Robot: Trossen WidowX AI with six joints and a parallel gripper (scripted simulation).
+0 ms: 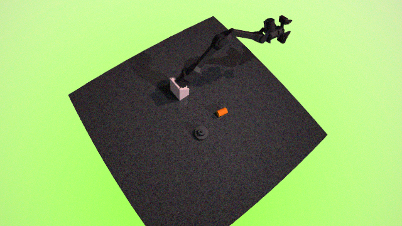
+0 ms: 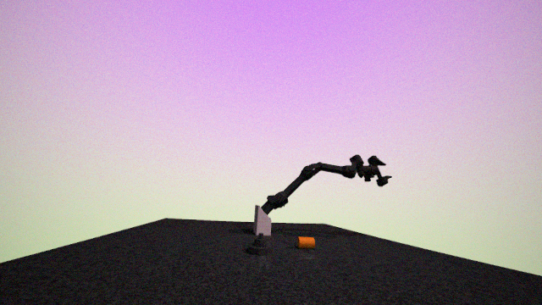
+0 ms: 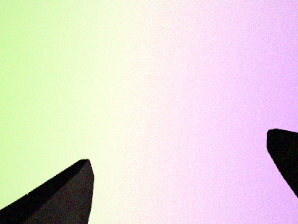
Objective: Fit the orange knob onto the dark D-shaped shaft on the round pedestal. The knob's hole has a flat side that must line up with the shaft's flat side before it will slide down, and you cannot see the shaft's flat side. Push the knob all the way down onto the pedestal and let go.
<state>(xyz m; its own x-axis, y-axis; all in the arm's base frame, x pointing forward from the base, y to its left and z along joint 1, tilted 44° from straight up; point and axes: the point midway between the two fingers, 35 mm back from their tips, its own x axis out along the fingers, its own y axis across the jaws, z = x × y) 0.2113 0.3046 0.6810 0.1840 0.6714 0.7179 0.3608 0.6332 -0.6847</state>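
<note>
The orange knob lies 62 cm to the right of my gripper tip, 36 cm below it and 5 cm ahead of it. Also, from my gripper tip: round pedestal (81 cm to the right, 35 cm below, 7 cm ahead).
</note>
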